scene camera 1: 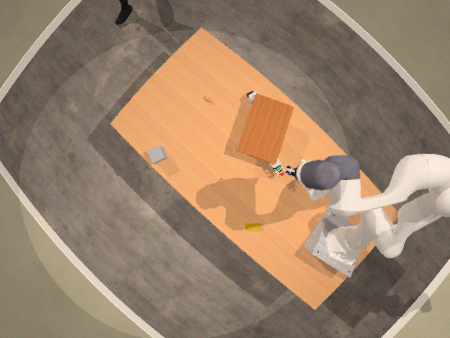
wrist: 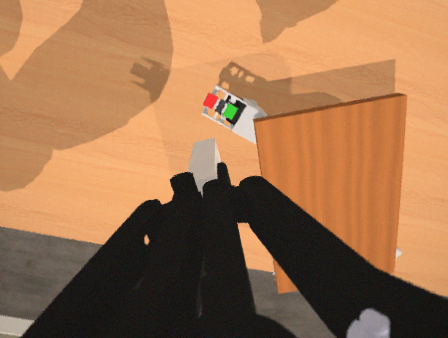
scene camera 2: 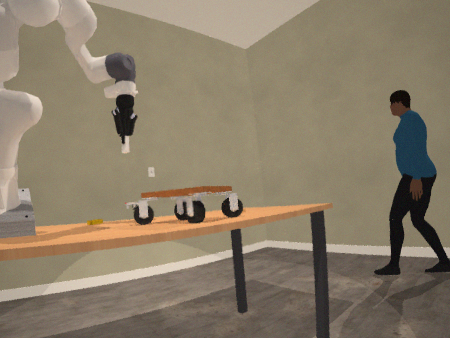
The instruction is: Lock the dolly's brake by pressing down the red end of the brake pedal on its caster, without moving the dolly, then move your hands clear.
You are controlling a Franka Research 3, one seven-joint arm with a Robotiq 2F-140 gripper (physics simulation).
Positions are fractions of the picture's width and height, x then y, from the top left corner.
dolly: scene camera 1 0.59,0.36; wrist 0.76,0.48; scene camera 2 0.43,0.63
